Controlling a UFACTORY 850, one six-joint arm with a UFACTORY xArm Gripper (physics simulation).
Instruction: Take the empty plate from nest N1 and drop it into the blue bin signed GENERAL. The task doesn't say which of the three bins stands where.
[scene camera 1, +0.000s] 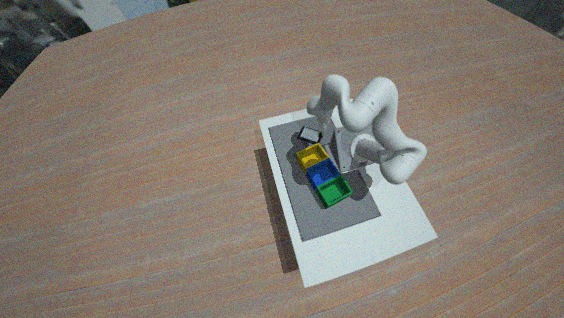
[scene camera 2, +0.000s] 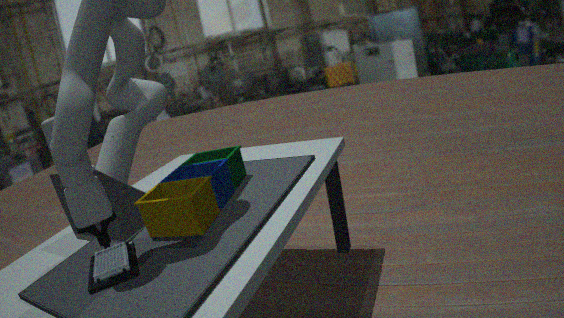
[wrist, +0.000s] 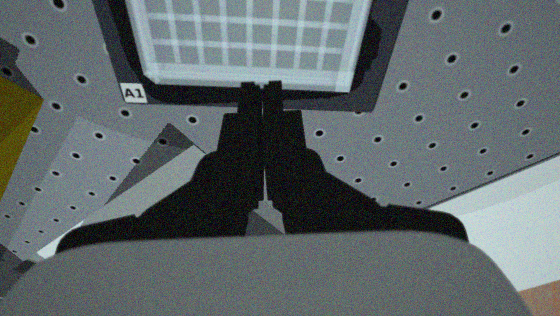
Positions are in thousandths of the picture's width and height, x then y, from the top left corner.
Scene:
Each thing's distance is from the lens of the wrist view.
gripper (wrist: 472, 353): 0.13 m
clear gridded plate (wrist: 549, 166): 0.13 m

